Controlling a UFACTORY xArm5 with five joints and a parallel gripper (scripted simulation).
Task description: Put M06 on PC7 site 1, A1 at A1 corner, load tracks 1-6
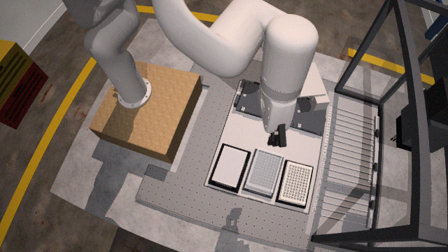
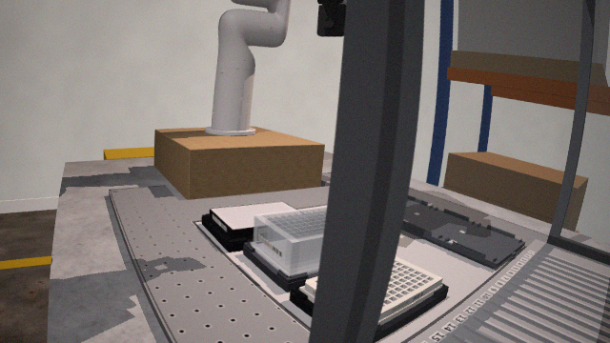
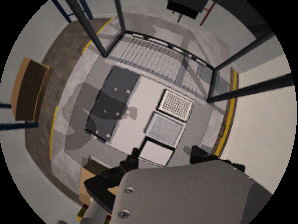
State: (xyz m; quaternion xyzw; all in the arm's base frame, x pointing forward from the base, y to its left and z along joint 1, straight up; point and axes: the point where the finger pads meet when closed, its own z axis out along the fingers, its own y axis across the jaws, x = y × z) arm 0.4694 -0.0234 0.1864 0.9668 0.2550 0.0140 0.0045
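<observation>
Right now the white 96-well plate M06 is 140 mm ahead of my hand, 30 mm to the right of it and 250 mm below it. Also, from my hand: plate nest S3: 140 mm ahead, 30 mm to the right, 270 mm below; carrier PC7: 10 mm ahead, 220 mm to the left, 260 mm below.
</observation>
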